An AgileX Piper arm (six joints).
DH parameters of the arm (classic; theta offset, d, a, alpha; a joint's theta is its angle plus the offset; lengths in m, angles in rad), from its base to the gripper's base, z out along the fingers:
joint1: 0 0.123 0 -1.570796
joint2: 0.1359 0 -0.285 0
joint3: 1.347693 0 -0.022 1.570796
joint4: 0 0.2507 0 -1.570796
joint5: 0 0 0 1.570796
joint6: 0 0.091 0 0
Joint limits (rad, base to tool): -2.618..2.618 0..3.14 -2.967..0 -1.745..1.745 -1.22..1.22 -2.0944..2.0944
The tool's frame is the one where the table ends.
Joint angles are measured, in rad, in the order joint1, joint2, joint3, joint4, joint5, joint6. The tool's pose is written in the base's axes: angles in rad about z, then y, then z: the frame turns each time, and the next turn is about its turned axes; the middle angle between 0 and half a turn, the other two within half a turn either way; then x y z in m. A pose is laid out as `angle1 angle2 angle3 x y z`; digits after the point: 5 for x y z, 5 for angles.
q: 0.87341 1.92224 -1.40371 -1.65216 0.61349 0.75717
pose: 0.22817 1.87479 -1.13464 0.32245 0.30356 0.26275
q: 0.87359 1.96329 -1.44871 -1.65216 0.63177 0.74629
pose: 0.21094 1.86586 -1.14836 0.32974 0.31028 0.25878
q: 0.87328 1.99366 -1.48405 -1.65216 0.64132 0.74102
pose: 0.20210 1.85892 -1.15314 0.33519 0.31548 0.25609
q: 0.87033 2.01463 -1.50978 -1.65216 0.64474 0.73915
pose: 0.19664 1.85411 -1.15287 0.33978 0.31845 0.25442
